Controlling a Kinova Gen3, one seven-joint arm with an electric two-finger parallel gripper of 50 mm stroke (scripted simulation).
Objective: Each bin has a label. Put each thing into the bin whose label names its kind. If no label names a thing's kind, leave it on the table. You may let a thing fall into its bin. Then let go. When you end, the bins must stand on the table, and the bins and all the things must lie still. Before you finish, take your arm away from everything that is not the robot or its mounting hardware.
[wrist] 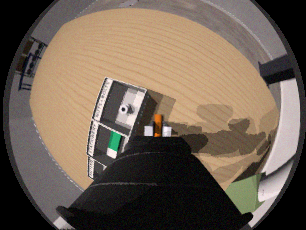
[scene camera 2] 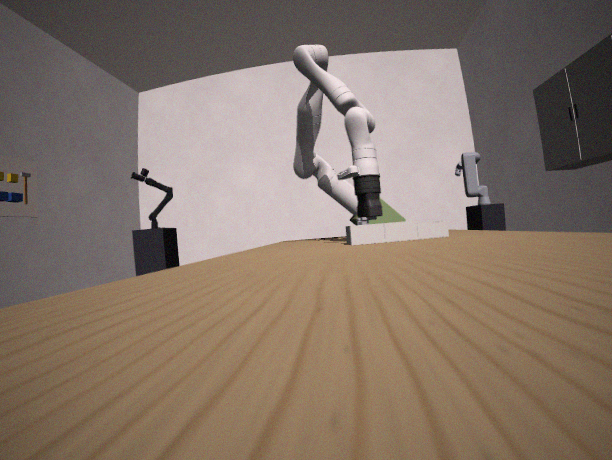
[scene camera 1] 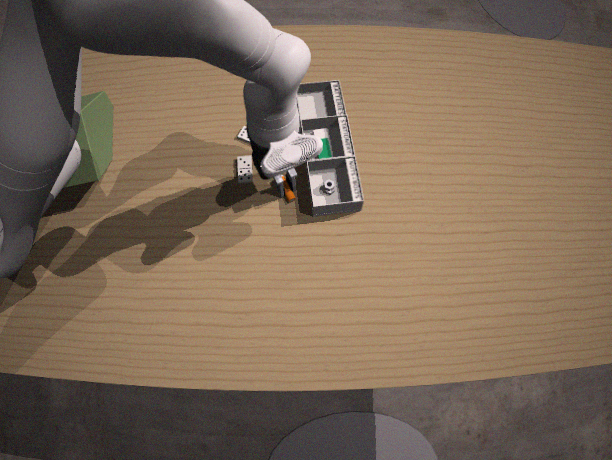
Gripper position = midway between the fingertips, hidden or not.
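I see my gripper [scene camera 2: 364, 240], and the wrist view shows my gripper [wrist: 158, 126] as well.
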